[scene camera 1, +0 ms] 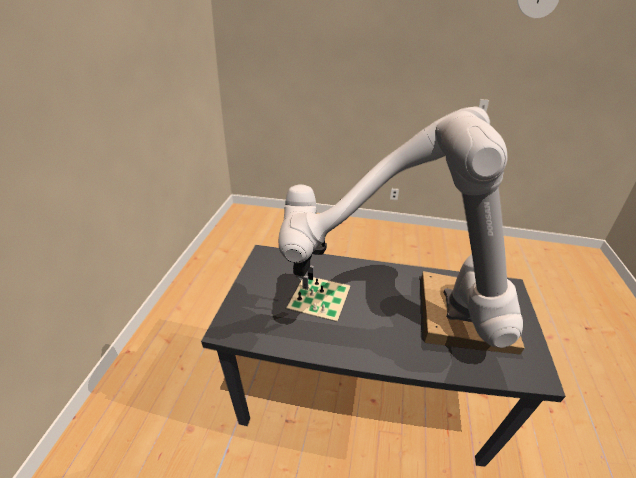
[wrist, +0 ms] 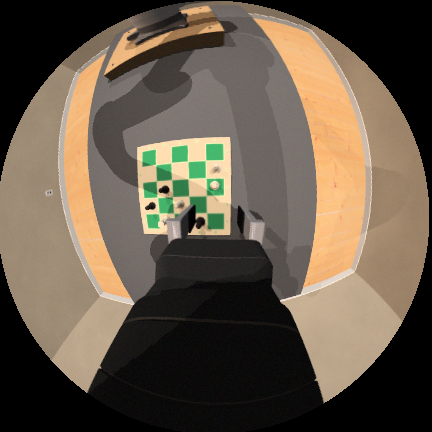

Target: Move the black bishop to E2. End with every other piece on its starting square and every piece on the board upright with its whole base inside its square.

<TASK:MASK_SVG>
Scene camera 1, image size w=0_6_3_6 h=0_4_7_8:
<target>chessboard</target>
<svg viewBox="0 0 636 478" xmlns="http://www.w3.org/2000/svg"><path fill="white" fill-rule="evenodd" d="M301 280L287 309L337 322L350 286L323 279L318 279L319 285L315 285L316 278L314 278L313 280L308 279L309 288L306 290L302 288Z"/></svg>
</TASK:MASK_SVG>
